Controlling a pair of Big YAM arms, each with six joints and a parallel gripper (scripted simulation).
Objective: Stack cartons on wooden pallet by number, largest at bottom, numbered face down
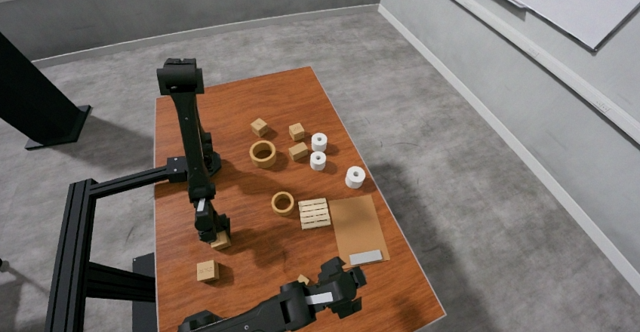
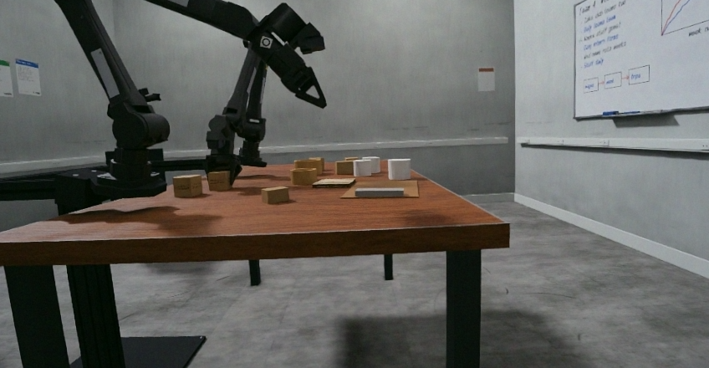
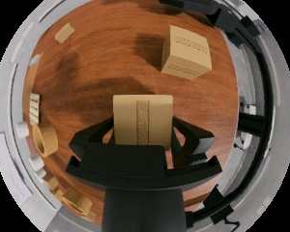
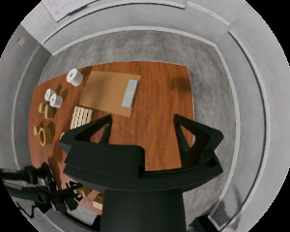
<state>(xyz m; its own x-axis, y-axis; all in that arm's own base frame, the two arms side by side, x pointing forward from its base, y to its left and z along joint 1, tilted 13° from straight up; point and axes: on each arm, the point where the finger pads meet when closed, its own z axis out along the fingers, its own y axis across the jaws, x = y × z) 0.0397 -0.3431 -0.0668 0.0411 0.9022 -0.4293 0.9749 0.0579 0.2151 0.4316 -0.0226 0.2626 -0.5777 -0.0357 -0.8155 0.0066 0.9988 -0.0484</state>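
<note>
Now: left hand 380 mm short of the wooden pallet, 30 mm to the right of it and 10 mm above it.
</note>
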